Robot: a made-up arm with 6 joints. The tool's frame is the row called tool.
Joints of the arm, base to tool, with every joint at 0 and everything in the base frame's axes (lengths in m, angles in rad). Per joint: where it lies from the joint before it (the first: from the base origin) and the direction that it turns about. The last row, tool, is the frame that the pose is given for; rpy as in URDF.
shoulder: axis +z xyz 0 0 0.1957
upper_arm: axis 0.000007 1 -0.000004 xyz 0 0 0
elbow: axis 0.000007 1 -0.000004 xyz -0.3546 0 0.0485
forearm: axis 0.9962 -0.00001 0.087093 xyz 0.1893 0 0.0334
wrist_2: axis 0.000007 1 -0.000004 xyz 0 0 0
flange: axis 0.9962 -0.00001 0.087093 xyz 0.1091 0 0.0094
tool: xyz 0 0 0 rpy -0.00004 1.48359 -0.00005
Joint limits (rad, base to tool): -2.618..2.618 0..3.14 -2.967..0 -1.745..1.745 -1.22..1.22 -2.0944..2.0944
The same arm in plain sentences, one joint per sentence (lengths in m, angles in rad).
The arm has six revolute joints in a row. What follows holds with every joint at zero, and every direction is one of the base frame's. The first joint is mounted 0.1957 m along +z from the base frame's origin and turns about +z, from -2.618 to 2.618 rad. The second joint is mounted at the same point as the first joint and turns about +y, from 0 to 3.14 rad. The third joint is mounted 0.3546 m along -x and 0.0485 m along +z from the second joint and turns about +y, from -2.967 to 0 rad. The fourth joint is mounted 0.1893 m along +x and 0.0334 m along +z from the third joint and turns about the direction (0.9962, 0, 0.0871), from -1.745 to 1.745 rad. The fifth joint is mounted at the same point as the fourth joint and turns about +y, from -1.22 to 1.22 rad. The sixth joint is mounted 0.1091 m along +x and 0.0094 m along +z from the fifth joint and turns about the direction (0.9962, 0, 0.0871), from -2.0944 to 2.0944 rad. The tool frame, which is the frame that the pose is given for, is mounted at the same point as the sixth joint; its axes are the base frame's turned by roll 0, pitch 1.4836 and yaw -0.0001 rad (as in URDF: about the fixed x, then y, then z).
